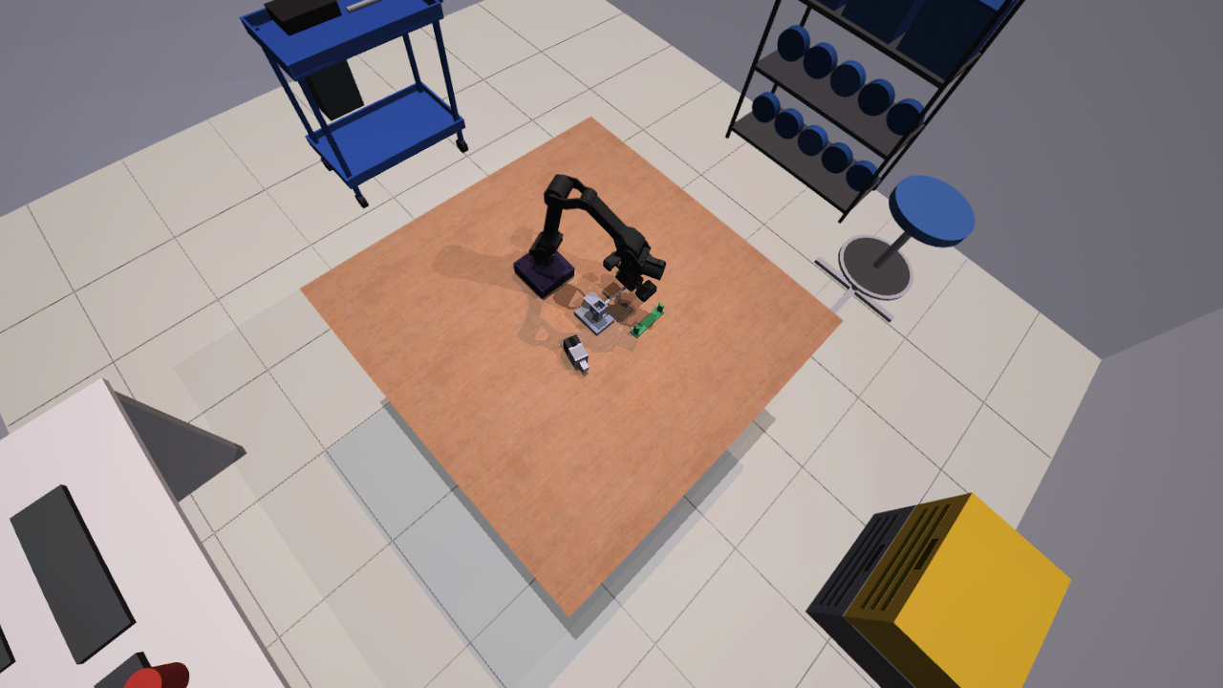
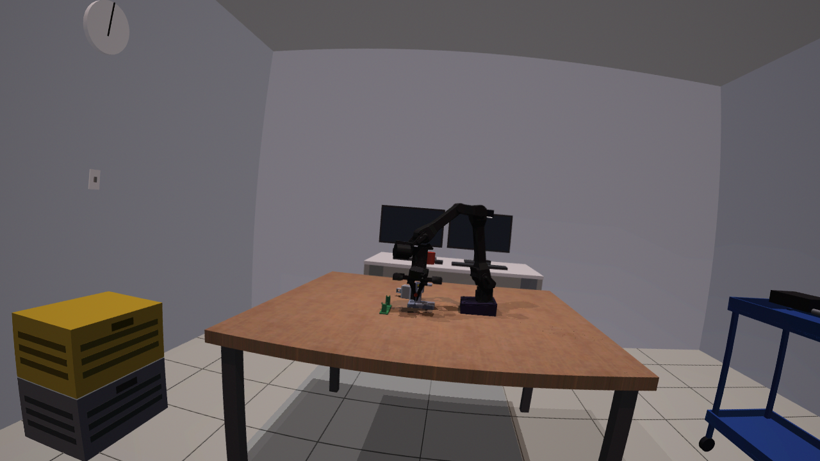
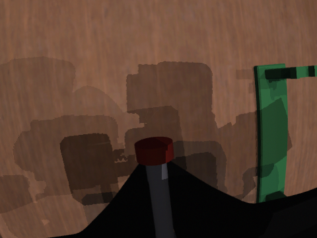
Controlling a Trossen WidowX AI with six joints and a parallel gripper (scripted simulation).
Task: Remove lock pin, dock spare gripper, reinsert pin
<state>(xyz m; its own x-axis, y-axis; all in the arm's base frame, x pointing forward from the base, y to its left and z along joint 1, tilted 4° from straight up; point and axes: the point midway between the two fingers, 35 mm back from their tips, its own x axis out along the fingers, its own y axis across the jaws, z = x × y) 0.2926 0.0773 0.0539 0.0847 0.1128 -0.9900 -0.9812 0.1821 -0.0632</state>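
Now: gripper tip 11 cm short of the green pin cradle, 4 cm to the left of it and 3 cm above it. Round my gripper tip: spare gripper (29 cm to the right, 2 cm below); grey mount (13 cm to the right, 4 cm behind).
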